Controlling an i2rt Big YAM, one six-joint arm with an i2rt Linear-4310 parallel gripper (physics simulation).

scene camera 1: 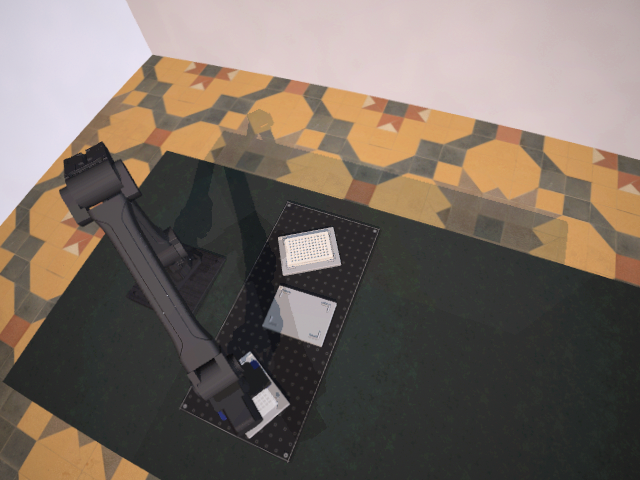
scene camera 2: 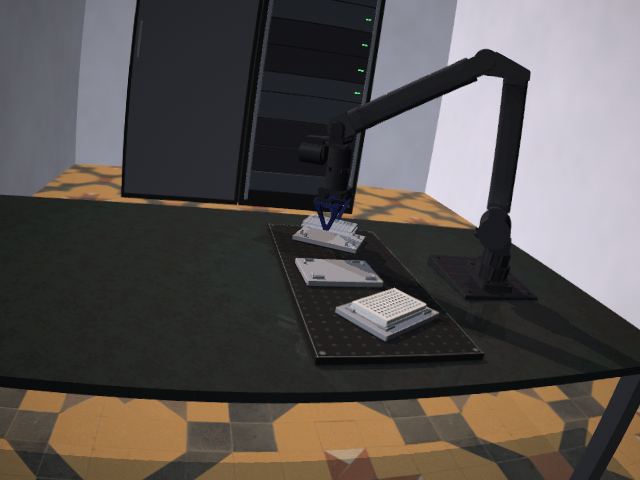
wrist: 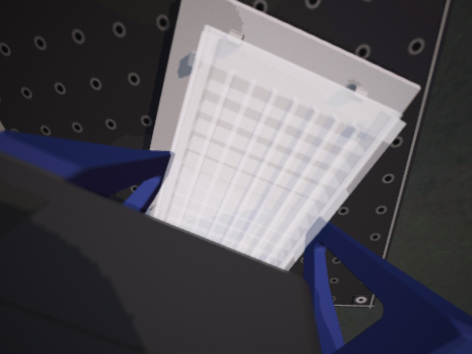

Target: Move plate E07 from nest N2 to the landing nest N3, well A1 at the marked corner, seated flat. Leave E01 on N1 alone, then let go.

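Observation:
Plate E07 (scene camera 1: 264, 402) (scene camera 2: 331, 225) (wrist: 266, 152) is a white well plate. My gripper (scene camera 1: 243, 390) (scene camera 2: 328, 222) (wrist: 244, 195) is shut on its long sides with the blue fingers. The plate hangs a little above nest N2 (scene camera 1: 256, 428) (scene camera 2: 317, 240) (wrist: 305, 49), at the near end of the board in scene camera 1. The plate covers the nest's locator tabs in the wrist view. The landing nest N3 (scene camera 1: 299, 314) (scene camera 2: 335, 270) is a bare grey pad in the middle of the board. Plate E01 (scene camera 1: 309, 248) (scene camera 2: 388, 305) sits on nest N1 (scene camera 1: 311, 268) (scene camera 2: 361, 318) at the other end.
All three nests stand on a black perforated board (scene camera 1: 320, 371) (scene camera 2: 361, 346) (wrist: 76, 57) on a dark table. The arm's base (scene camera 1: 190, 269) (scene camera 2: 480, 284) stands beside the board. A dark server rack (scene camera 2: 310, 77) stands behind the table.

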